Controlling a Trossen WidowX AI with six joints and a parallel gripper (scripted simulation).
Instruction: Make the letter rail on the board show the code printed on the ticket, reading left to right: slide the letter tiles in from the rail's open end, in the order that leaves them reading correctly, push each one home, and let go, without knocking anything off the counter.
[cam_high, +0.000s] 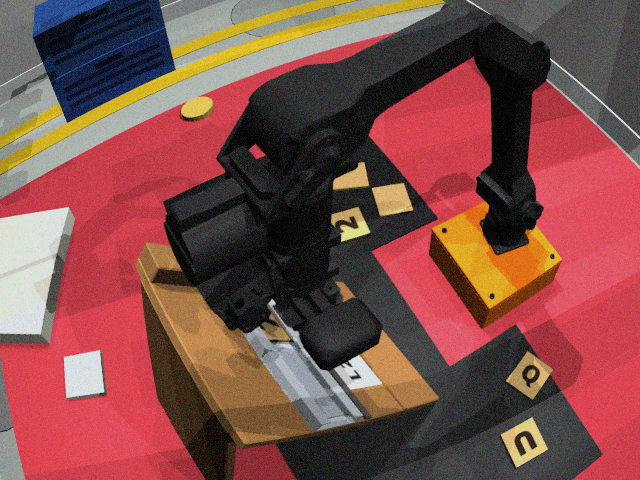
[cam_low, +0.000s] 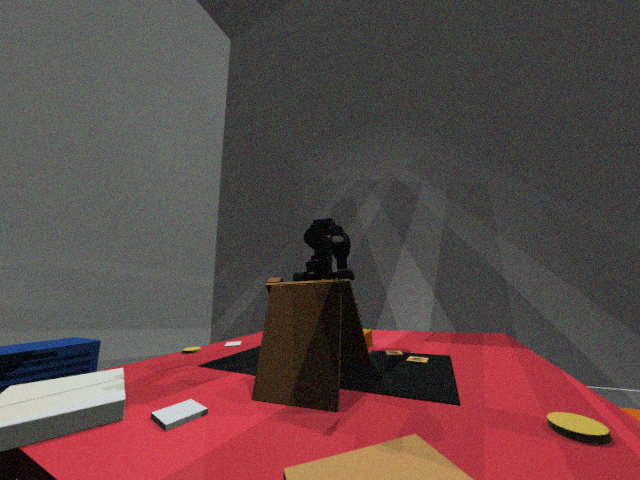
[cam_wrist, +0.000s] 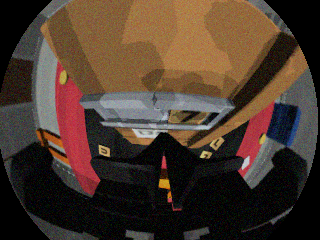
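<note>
Now: gripper tip 3 cm short of the 7 tile, 3 cm to the left of it and 2 cm above it. The rest, counted from my gripper tip: white ticket 4 cm behind, 1 cm to the left, 9 cm below; small white block 35 cm ahead, 11 cm to the right, 19 cm below; black mat 13 cm behind, 8 cm to the right, 19 cm below.
</note>
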